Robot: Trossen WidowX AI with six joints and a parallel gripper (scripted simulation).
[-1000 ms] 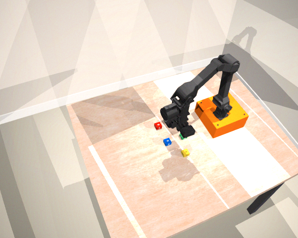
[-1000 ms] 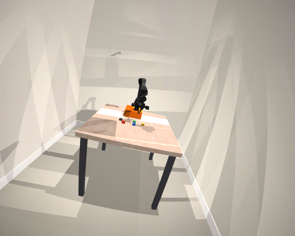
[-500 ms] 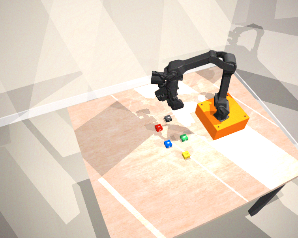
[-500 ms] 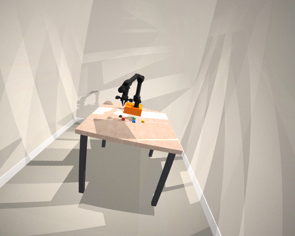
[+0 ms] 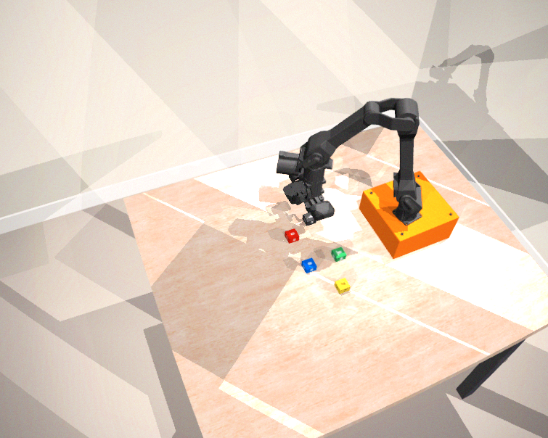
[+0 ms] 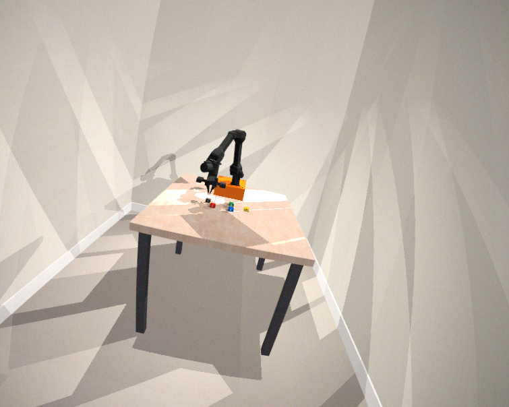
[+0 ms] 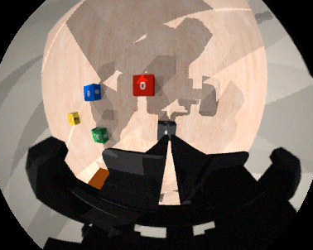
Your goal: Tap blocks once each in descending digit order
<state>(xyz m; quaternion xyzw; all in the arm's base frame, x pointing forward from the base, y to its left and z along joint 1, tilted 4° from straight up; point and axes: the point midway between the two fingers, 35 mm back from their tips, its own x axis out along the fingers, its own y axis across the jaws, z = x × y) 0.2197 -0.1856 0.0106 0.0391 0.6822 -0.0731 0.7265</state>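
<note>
The dark grey block lies 4 cm below my gripper tip and 1 cm behind it. The rest, counted from my gripper tip: blue block: 14 cm to the left, 9 cm ahead, 4 cm below; then green block: 16 cm to the left, 4 cm below; then red block: 8 cm ahead, 4 cm below, 3 cm to the left.
</note>
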